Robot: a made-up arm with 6 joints.
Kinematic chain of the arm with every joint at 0, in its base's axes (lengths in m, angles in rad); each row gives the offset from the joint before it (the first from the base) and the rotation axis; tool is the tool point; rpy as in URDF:
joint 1: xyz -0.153 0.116 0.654 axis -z
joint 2: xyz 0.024 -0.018 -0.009 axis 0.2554 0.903 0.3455
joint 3: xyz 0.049 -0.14 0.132 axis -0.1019 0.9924 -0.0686
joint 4: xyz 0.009 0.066 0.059 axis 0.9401 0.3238 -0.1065
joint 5: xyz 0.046 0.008 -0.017 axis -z
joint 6: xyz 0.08 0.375 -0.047 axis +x
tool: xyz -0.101 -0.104 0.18 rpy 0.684 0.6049 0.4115
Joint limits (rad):
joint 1: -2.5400..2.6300
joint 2: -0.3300..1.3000
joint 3: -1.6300..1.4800
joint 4: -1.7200..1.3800
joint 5: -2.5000..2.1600
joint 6: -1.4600..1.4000
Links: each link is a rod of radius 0.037 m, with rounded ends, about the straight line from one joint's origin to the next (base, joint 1, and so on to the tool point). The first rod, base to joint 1, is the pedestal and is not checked.
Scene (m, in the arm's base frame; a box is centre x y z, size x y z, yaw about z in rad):
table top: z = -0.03
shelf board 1: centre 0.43 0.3 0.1 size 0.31 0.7 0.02 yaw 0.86
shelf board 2: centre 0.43 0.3 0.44 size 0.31 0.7 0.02 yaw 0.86
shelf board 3: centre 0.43 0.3 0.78 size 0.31 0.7 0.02 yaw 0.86
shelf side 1: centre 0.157 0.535 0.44 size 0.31 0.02 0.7 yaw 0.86
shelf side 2: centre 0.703 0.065 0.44 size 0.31 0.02 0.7 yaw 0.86
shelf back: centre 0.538 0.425 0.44 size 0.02 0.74 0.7 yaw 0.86
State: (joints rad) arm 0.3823 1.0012 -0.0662 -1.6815 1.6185 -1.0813
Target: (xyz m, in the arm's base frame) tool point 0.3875 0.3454 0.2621
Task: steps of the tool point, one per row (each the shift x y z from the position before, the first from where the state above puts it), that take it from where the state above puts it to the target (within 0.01 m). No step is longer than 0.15 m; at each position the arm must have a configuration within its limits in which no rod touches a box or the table.
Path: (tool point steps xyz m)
1: -0.0495 -0.0670 0.0004
2: -0.0587 -0.0685 -0.0006
3: -0.0670 -0.0680 0.0002
4: 0.0247 0.0151 -0.0505
5: 0.0096 0.0094 -0.0757
6: -0.0220 0.0124 -0.0992
7: -0.0689 0.0218 -0.1086
8: 0.0984 0.0875 -0.0113
9: 0.0753 0.1142 0.0113

